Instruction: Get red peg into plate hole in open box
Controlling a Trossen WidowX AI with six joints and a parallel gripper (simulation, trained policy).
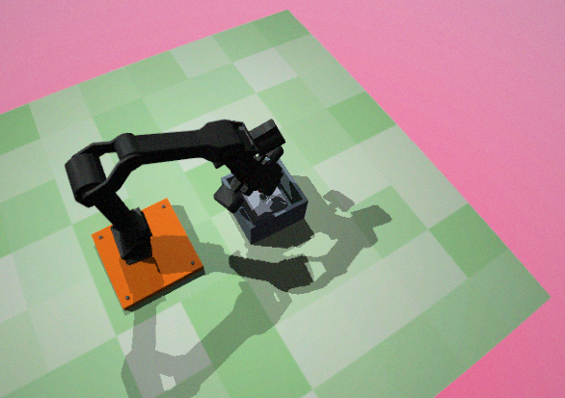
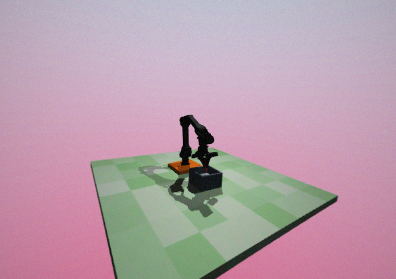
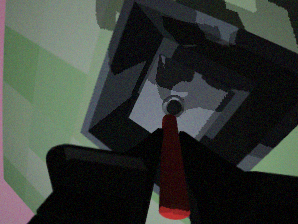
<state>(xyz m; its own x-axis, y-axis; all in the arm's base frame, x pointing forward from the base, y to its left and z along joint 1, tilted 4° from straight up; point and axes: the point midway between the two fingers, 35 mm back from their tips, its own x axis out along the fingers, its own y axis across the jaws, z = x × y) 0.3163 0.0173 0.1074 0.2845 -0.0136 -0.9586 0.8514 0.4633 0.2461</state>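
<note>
Now: gripper tip 20 mm below the red peg and 10 mm past it. Also, from my gripper tip: dark box (80 mm below, 10 mm to the right, 10 mm ahead); grey plate (60 mm below, 10 mm to the right, 10 mm ahead).
</note>
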